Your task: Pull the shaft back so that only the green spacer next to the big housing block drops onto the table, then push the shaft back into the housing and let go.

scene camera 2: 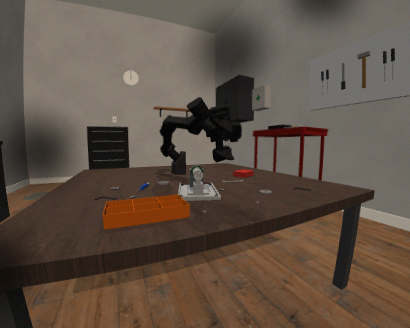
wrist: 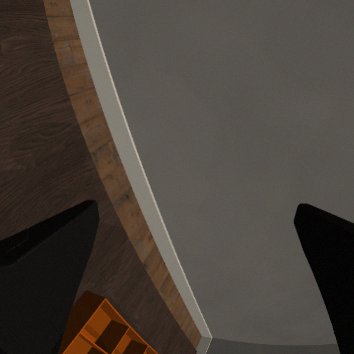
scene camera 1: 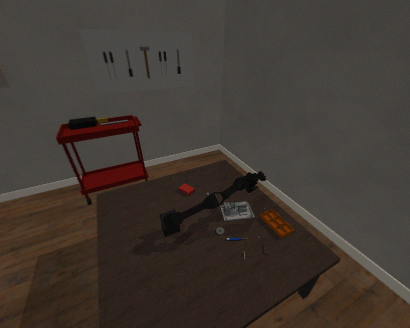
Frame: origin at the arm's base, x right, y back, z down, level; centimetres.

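Seen in the pictures: gripper, fingertip midpoint: (scene camera 2: 232, 146) (wrist: 202, 213) (scene camera 1: 262, 183); arm's base at its link origin: (scene camera 2: 177, 157) (scene camera 1: 168, 220).
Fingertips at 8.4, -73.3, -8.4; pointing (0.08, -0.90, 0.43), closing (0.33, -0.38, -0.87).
Note:
Offsets run from my fingertips to a thing's middle, as dx, dy, dz. "*": to the spot under its first point. Level surfaces: height alone.
The white base plate (scene camera 1: 231, 218) (scene camera 2: 214, 197) lies on the table and carries the grey housing assembly @(* +3.9, +19.3, +15.6) (scene camera 1: 243, 210) (scene camera 2: 198, 188). A bit of green @(-0.8, +26.2, +10.8) (scene camera 1: 233, 205) shows on the assembly in the first scene view. In the second scene view, a green rim @(* +1.5, +25.6, +10.2) (scene camera 2: 192, 170) shows behind the round grey end @(* +3.1, +16.4, +10.7) (scene camera 2: 198, 175) at the top. Individual spacers and how far the shaft sits in the housing are too small to tell. My gripper (wrist: 202, 213) is open and empty, with its fingers wide apart. It is held raised above the table, away from the assembly.
An orange compartment tray @(+23.7, +5.7, +17.0) (scene camera 1: 277, 223) (scene camera 2: 145, 214) (wrist: 105, 306) lies near the plate. A blue screwdriver @(+20.1, +37.4, +18.0) (scene camera 1: 234, 239) (scene camera 2: 144, 186), a grey disc @(+9.1, +43.7, +18.2) (scene camera 1: 220, 231) (scene camera 2: 163, 183) and a red box @(-41.8, +45.2, +17.2) (scene camera 1: 187, 189) (scene camera 2: 243, 173) lie on the table @(dz +18.7) (scene camera 1: 135, 290) (scene camera 2: 65, 225). A wall stands beyond the table.

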